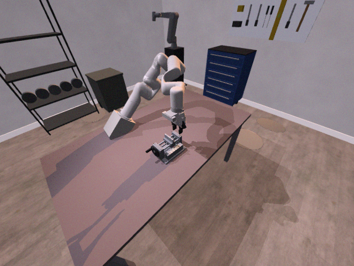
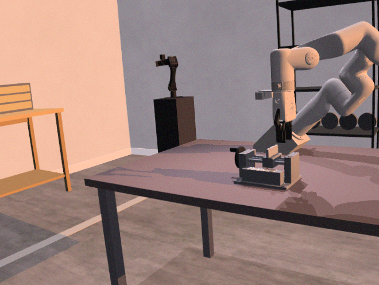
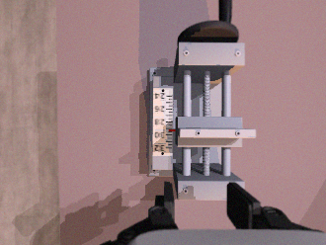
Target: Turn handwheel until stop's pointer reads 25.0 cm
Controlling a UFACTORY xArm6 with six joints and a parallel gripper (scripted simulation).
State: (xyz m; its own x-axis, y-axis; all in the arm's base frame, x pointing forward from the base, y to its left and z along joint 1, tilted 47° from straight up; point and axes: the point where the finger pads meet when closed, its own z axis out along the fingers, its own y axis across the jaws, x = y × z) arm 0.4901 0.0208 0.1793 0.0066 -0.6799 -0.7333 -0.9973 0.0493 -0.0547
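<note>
Now: the black handwheel 200 mm to the right of my hand, 80 mm below it and 40 mm behind it. From my hand the other things lie so: sliding stop block: 80 mm below, 60 mm to the right, 20 mm behind.
</note>
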